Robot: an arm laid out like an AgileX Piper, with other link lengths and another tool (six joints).
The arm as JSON. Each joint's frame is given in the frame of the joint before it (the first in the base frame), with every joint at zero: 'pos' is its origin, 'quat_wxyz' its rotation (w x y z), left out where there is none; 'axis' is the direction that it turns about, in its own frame. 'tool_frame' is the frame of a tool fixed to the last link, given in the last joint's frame.
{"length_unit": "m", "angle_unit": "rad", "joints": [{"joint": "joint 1", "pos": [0.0, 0.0, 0.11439], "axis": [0.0, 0.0, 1.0]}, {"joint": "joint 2", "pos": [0.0, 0.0, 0.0], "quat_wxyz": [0.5, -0.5, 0.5, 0.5], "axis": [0.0, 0.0, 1.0]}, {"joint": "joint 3", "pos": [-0.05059, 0.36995, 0.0], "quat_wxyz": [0.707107, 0.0, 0.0, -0.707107], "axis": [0.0, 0.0, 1.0]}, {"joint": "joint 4", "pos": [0.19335, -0.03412, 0.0], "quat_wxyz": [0.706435, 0.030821, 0.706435, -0.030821], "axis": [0.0, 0.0, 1.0]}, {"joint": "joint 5", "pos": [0.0, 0.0, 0.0], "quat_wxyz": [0.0, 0.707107, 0.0, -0.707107], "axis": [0.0, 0.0, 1.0]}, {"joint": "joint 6", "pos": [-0.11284, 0.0, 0.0], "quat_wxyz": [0.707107, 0.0, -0.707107, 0.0], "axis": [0.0, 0.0, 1.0]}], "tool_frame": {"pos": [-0.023, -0.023, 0.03], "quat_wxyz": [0.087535, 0.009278, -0.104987, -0.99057]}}
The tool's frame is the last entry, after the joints.
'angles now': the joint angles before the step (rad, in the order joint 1, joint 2, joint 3, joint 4, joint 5, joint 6). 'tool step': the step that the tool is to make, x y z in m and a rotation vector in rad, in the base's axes. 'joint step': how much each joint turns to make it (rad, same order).
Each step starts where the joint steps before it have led.
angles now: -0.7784, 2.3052, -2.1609, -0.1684, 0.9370, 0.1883
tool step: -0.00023, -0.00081, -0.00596, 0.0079, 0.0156, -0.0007
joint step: 0.0000, 0.0106, 0.0007, -0.0053, 0.0054, 0.0001
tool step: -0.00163, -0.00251, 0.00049, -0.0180, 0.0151, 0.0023
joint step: 0.0000, 0.0011, 0.0004, -0.0235, -0.0034, -0.0001
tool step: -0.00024, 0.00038, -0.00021, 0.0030, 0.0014, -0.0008
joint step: 0.0000, 0.0000, 0.0000, 0.0011, 0.0032, 0.0001
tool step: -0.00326, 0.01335, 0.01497, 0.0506, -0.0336, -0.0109
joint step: 0.0000, -0.0391, 0.0041, 0.0602, 0.0472, -0.0001
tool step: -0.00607, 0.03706, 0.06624, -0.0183, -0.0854, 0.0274
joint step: 0.0332, -0.1397, 0.0000, 0.0455, 0.0656, 0.0000
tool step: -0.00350, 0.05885, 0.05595, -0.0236, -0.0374, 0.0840
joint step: 0.0894, -0.1438, 0.0298, 0.0051, 0.0705, 0.0001
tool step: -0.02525, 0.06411, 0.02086, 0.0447, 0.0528, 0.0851
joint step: 0.0888, -0.1564, 0.1653, 0.0054, 0.0601, -0.0001
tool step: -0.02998, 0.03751, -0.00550, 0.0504, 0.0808, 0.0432
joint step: 0.0447, -0.1066, 0.1817, 0.0010, 0.0202, 0.0000
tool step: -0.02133, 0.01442, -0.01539, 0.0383, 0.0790, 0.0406
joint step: 0.0039, -0.0496, 0.1382, 0.0115, -0.0037, -0.0395
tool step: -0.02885, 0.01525, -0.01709, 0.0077, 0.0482, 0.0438
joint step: 0.0000, -0.0800, 0.1940, -0.0010, -0.0711, -0.0423
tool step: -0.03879, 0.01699, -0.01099, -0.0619, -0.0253, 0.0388
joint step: 0.0000, -0.1350, 0.2321, -0.0337, -0.1520, -0.0240
